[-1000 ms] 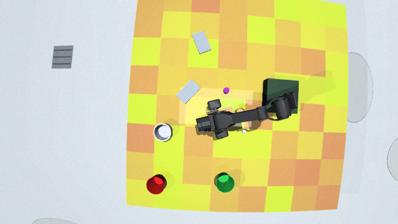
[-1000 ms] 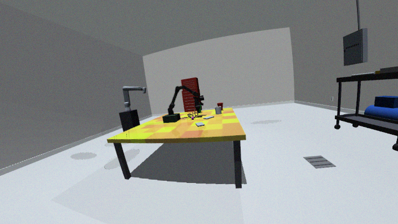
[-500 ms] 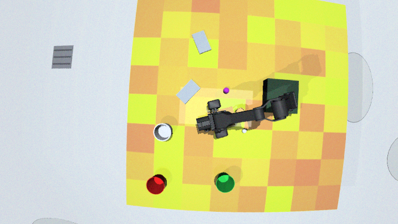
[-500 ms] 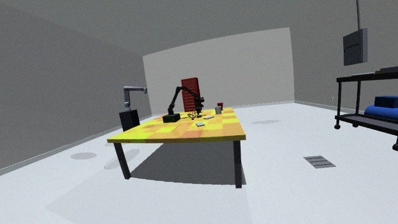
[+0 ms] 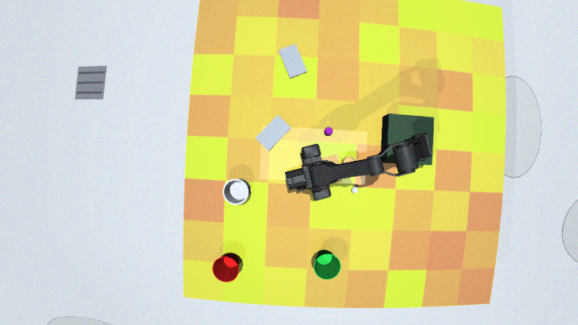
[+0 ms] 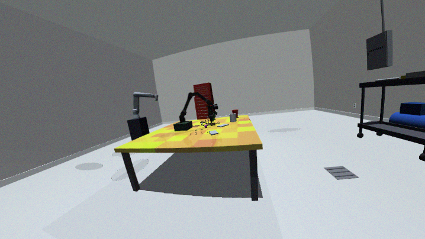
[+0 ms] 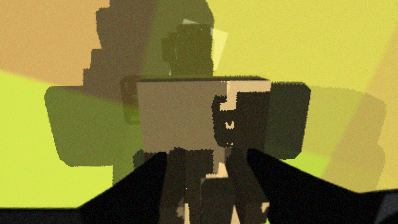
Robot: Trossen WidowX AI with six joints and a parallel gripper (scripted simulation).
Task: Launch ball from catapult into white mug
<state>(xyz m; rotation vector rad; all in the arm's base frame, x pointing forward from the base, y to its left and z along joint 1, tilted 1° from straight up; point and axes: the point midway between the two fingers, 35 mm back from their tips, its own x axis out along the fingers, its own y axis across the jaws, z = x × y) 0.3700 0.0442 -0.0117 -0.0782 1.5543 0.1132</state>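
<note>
Right now my gripper tip is 7 cm past the purple ball, 14 cm to the left of it and 2 cm above it. The rest, counted from my gripper tip: white mug (29 cm ahead, 3 cm to the left); white ball (14 cm behind, 9 cm to the left, 2 cm below); catapult (7 cm behind, 2 cm above).
</note>
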